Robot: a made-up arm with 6 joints. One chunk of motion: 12 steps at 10 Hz.
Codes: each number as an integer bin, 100 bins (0 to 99) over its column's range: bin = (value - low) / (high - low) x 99, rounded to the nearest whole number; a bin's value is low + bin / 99 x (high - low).
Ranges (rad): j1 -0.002..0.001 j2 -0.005..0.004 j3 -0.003..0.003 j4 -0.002..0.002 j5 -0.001..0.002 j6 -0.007..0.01
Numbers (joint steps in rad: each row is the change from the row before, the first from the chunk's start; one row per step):
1: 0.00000 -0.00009 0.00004 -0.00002 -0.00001 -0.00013
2: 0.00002 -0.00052 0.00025 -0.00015 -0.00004 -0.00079
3: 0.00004 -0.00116 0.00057 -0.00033 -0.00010 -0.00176
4: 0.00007 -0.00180 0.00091 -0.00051 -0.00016 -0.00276
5: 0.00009 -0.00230 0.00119 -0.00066 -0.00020 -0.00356
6: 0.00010 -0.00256 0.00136 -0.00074 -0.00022 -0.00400
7: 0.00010 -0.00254 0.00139 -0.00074 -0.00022 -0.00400
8: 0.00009 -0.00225 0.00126 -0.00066 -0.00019 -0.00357
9: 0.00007 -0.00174 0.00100 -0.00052 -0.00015 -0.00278
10: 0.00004 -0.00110 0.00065 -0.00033 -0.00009 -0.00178
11: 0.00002 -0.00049 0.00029 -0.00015 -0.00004 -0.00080
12: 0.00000 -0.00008 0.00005 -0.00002 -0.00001 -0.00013
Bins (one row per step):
1: 66 54 50 49 33 40
2: 67 49 54 46 32 36
3: 67 42 59 41 30 31
4: 68 35 65 37 28 25
5: 69 30 69 33 26 20
6: 69 27 72 31 26 17
7: 69 27 72 31 26 17
8: 69 30 70 33 27 20
9: 68 36 66 37 28 25
10: 67 43 60 41 30 30
11: 67 50 54 46 32 36
12: 66 54 50 49 33 40

